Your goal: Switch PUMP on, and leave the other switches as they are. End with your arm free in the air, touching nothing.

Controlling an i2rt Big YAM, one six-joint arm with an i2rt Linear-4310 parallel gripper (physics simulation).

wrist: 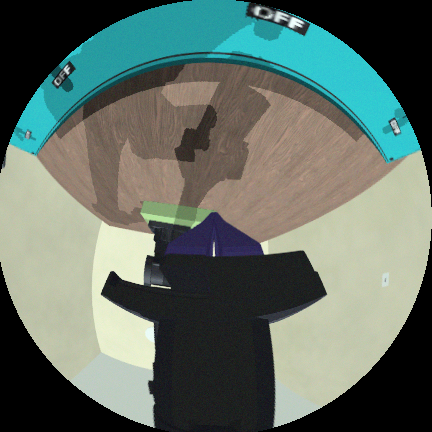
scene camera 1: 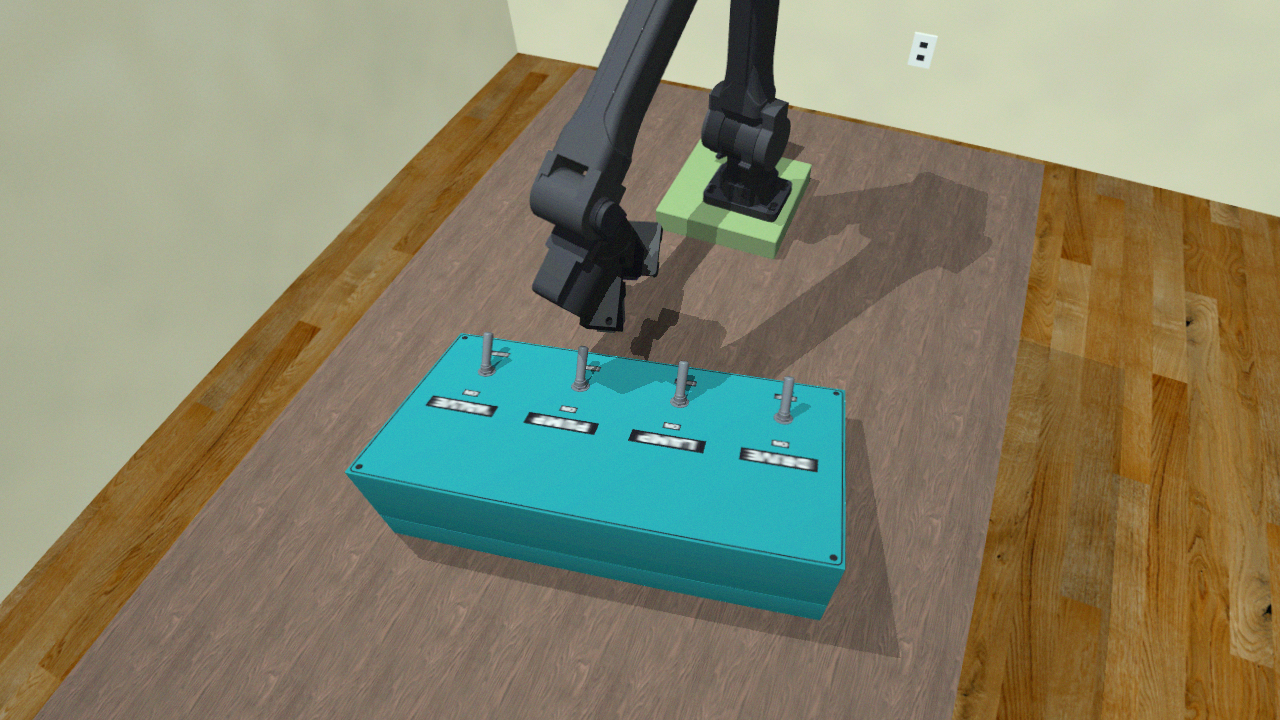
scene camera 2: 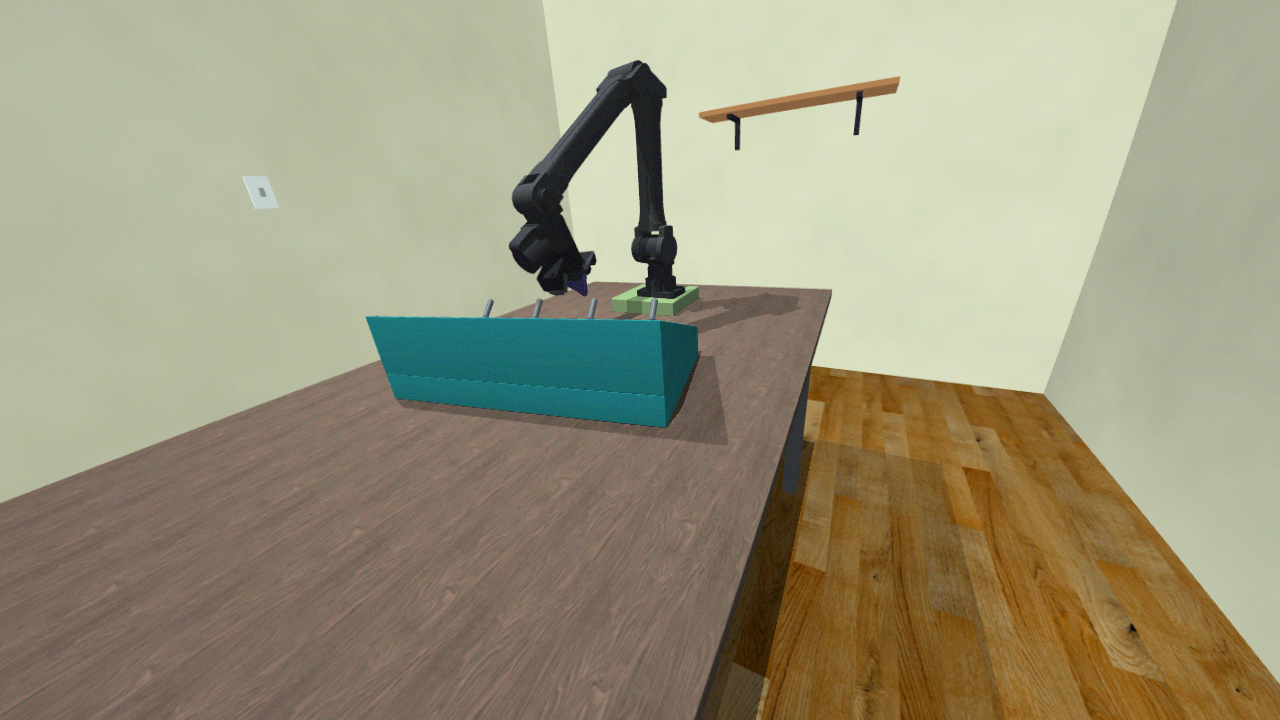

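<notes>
The teal switch box stands on the table. In scene camera 1 the PUMP lever is second from the left, between the VALVE lever and the LAMP lever. The DRIVE lever is rightmost. All levers lean away from their ON labels, towards the arm's base. My gripper is shut and empty, in the air beyond the box's base-side edge, apart from the levers. Its fingertips are hidden in scene camera 1.
The arm's base stands on a green block at the table's far end. A wooden shelf is on the back wall. The arm's shadow falls across the table and part of the box.
</notes>
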